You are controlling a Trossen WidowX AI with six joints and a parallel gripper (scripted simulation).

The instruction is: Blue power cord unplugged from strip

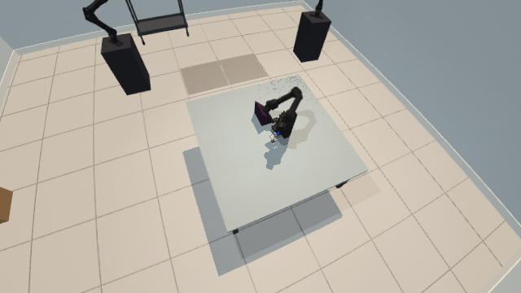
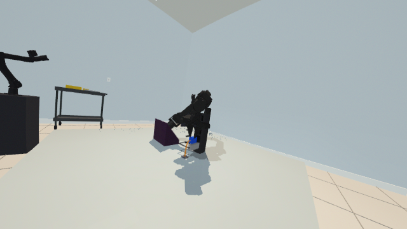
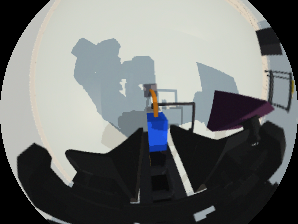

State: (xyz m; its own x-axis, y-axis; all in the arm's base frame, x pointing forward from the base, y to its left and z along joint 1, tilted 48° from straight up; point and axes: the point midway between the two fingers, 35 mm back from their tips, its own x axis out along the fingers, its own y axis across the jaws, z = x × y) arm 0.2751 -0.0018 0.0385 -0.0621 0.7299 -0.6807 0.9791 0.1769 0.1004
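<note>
Right now the blue plug is 1 cm behind my gripper tip, 3 cm to the left of it and 1 cm below it.
</note>
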